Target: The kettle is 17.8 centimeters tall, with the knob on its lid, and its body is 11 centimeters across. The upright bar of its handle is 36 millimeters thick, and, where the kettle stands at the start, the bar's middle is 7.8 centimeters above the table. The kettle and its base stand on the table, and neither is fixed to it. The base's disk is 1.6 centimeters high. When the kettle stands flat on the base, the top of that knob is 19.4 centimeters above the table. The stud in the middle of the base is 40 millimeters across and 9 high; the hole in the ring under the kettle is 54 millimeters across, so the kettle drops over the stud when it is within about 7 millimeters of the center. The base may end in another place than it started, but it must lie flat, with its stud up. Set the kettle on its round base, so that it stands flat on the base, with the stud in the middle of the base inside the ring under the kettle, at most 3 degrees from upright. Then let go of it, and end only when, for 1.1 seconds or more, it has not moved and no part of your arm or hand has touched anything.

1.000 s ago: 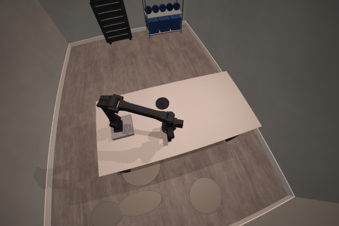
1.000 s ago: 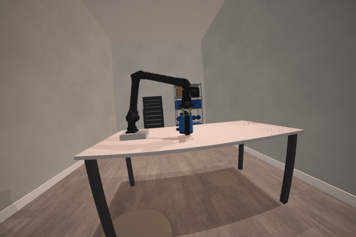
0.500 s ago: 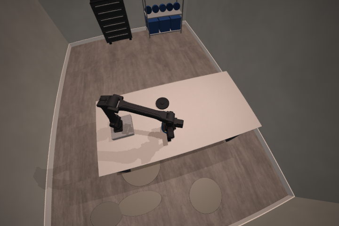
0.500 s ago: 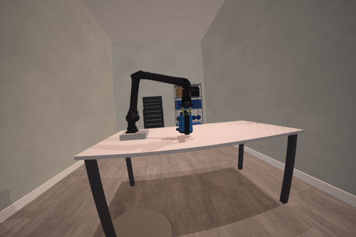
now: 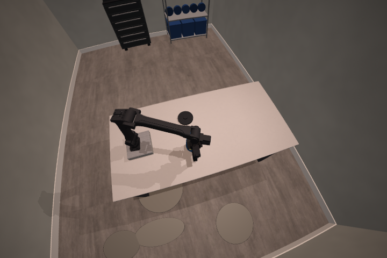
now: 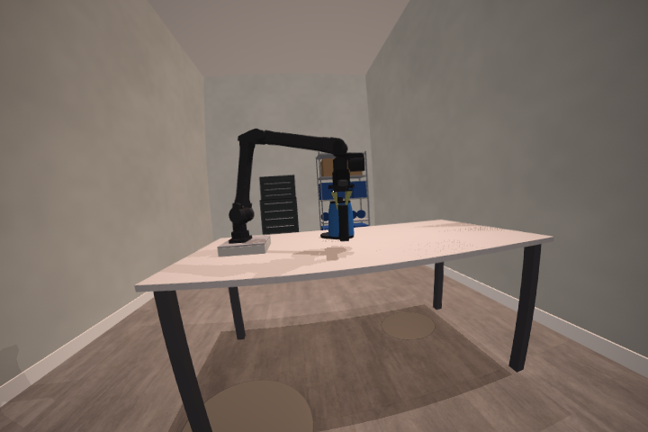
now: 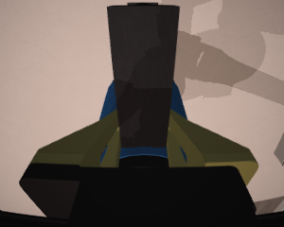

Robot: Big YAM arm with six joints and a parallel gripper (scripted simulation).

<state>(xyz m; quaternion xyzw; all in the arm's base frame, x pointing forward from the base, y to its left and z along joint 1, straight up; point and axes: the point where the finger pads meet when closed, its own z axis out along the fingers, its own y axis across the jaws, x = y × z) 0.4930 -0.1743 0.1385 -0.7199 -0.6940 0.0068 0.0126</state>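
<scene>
Right now the blue kettle is 5 cm below my hand and 3 cm to the left of it. Round my hand: round black base: 37 cm to the left, 18 cm below, 1 cm behind.
</scene>
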